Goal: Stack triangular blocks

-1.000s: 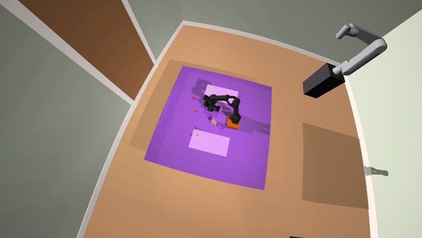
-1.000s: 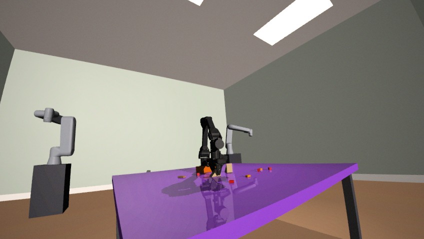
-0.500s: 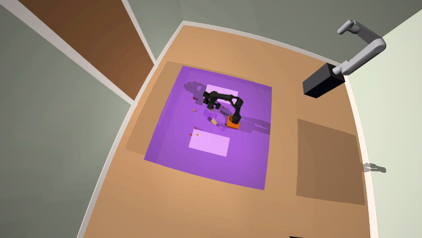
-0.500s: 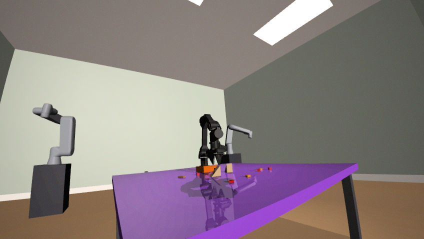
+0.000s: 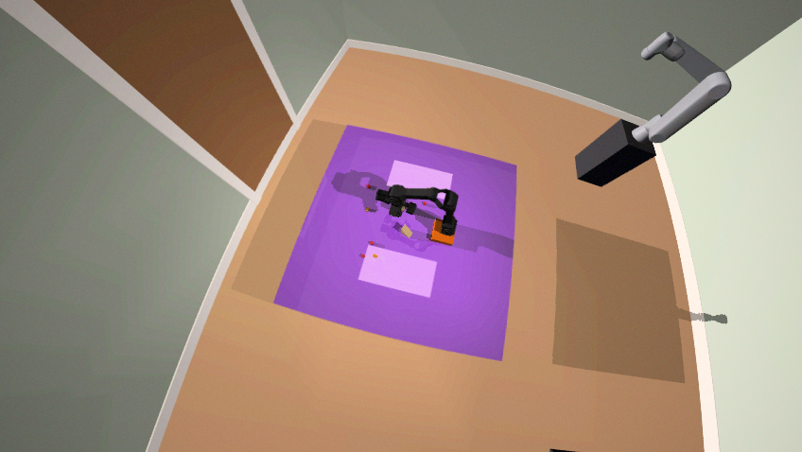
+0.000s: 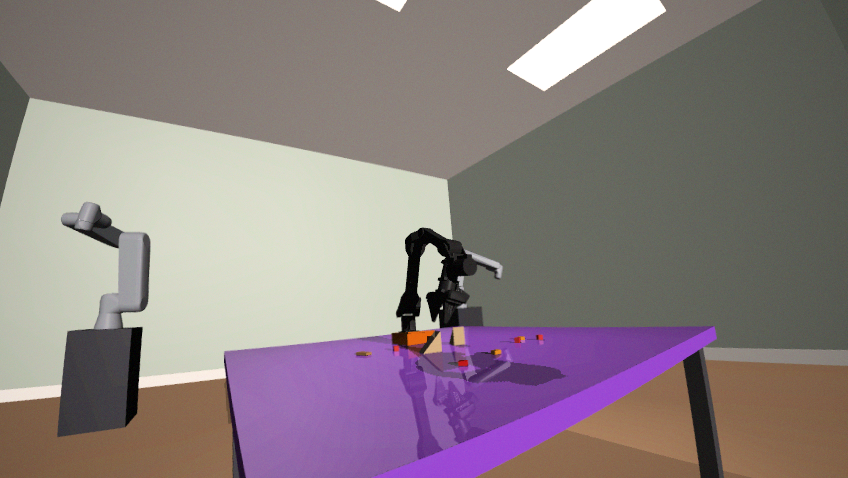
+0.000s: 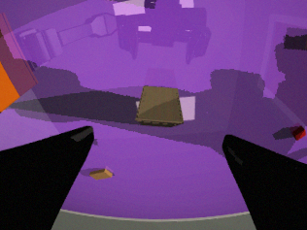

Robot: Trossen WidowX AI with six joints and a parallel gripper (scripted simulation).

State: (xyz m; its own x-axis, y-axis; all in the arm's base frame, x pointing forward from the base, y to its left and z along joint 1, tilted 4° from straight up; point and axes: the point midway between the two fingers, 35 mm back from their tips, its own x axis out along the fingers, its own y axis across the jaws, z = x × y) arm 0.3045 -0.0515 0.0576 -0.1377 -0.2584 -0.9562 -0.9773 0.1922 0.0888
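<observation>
The tan triangular block is 2 cm to the right of my gripper tip and 7 cm below it.
</observation>
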